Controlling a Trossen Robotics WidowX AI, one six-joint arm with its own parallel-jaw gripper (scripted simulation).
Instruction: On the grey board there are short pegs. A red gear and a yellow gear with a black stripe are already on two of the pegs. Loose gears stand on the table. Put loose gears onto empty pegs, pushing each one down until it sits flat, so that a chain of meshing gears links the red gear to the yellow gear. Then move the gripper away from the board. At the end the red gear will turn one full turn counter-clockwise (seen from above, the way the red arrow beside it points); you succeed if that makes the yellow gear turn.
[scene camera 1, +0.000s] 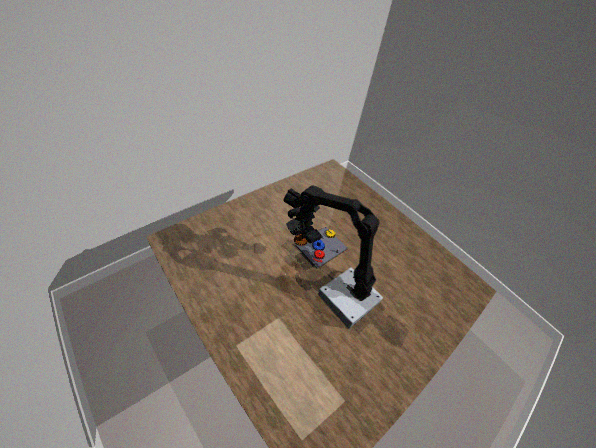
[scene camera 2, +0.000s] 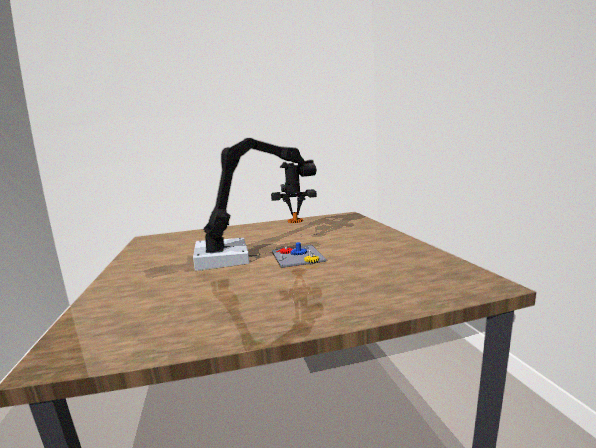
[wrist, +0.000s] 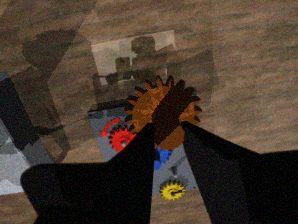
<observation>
My gripper (wrist: 166, 127) holds an orange gear.
</observation>
